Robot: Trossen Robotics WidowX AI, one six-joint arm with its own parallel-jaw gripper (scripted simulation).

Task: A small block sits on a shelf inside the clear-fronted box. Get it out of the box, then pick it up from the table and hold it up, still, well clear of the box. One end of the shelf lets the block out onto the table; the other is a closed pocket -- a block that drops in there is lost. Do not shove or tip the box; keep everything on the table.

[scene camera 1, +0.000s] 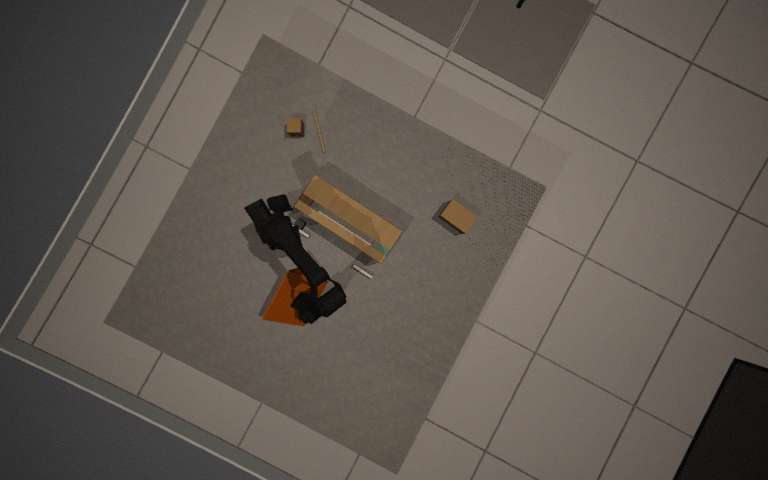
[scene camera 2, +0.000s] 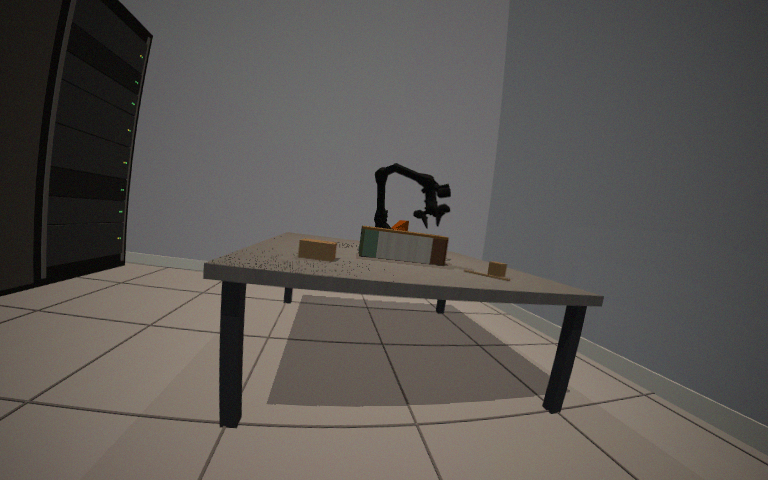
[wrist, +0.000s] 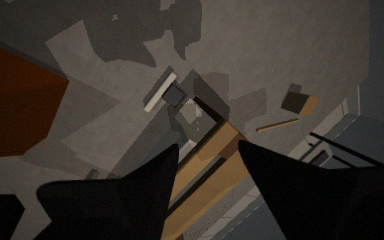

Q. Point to a clear-fronted box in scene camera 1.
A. At 322,202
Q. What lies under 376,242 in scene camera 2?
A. A clear-fronted box.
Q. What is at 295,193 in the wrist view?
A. The gripper.
